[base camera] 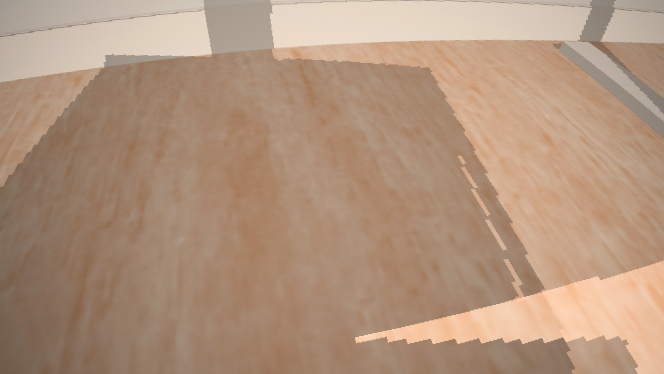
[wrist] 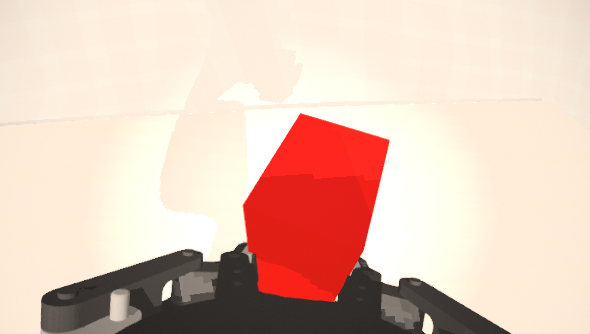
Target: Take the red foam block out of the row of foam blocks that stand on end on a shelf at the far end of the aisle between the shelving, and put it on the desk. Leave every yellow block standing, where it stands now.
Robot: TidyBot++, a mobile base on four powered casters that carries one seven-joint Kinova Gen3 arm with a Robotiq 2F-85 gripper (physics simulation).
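Frame: origin at the arm's base, x ahead, y left, z up, level; centimetres.
Seen in the pictures: gripper, fingertip midpoint: (wrist: 300, 258).
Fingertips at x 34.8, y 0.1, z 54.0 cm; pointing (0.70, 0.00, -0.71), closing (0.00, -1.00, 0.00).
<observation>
A point is followed by its place in that frame.
My gripper (wrist: 300, 258) {y 0.1, x 34.8, z 54.0 cm} is shut on the red foam block (wrist: 312, 215) {y -0.1, x 33.0, z 61.0 cm}, which stands out past the fingertips and looks tilted in the wrist view. Behind the block is a broad pale flat surface (wrist: 125, 165) {y 33.7, x 58.8, z 32.3 cm} that looks like the desk top, with the arm's shadow on it. I cannot tell how far the block is from this surface, and I see no clear contact. The yellow blocks and their shelf do not show in either view.
A pale wall (wrist: 400, 50) {y -17.2, x 92.0, z 44.2 cm} rises beyond the far edge of the pale surface. In the base camera view, a wood floor (base camera: 550, 165) {y -31.0, x 52.7, z -39.7 cm} with large shadows runs to a pale wall base (base camera: 400, 22) {y -11.7, x 89.2, z -35.5 cm}. A light grey bar (base camera: 617, 79) lies low on the floor at the upper right.
</observation>
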